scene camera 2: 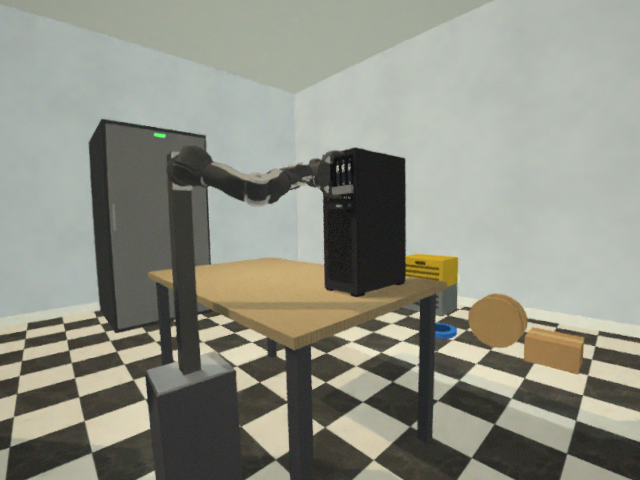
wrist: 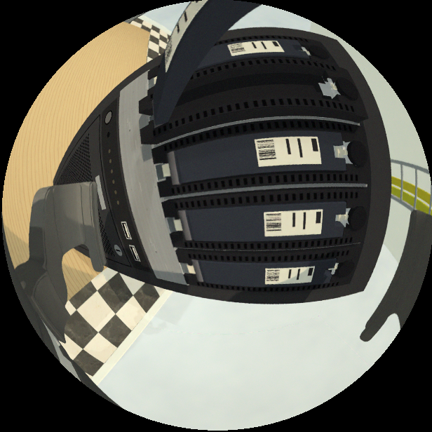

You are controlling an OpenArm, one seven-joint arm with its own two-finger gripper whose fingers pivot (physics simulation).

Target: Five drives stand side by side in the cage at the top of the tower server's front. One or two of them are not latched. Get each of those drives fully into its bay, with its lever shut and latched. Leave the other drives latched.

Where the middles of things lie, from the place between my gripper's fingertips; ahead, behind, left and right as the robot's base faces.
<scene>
Right now the black tower server point(scene camera 2: 365, 231) is 190 mm ahead of my hand, 180 mm below it and 40 mm to the left of it.
</scene>
